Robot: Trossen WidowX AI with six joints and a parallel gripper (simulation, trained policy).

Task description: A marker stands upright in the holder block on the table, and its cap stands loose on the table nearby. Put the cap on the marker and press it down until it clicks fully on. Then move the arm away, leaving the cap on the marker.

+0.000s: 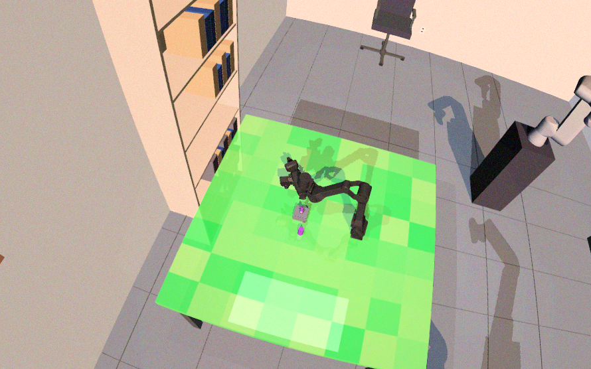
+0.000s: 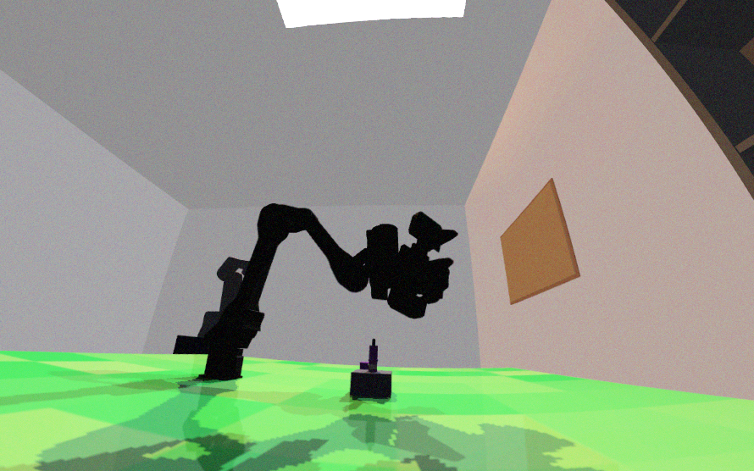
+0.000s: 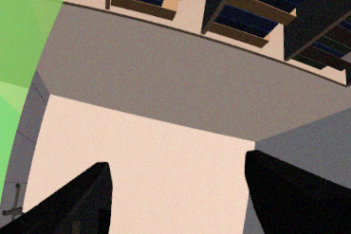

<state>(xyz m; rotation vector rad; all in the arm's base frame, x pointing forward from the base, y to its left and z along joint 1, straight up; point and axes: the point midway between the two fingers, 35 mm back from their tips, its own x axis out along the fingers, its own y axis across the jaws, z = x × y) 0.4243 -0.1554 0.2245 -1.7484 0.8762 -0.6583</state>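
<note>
Right now the purple cap is 27 cm to the left of my gripper tip, 20 cm below it and 15 cm behind it. Also, from my gripper tip: grey holder block (21 cm below, 16 cm to the left, 13 cm behind).
</note>
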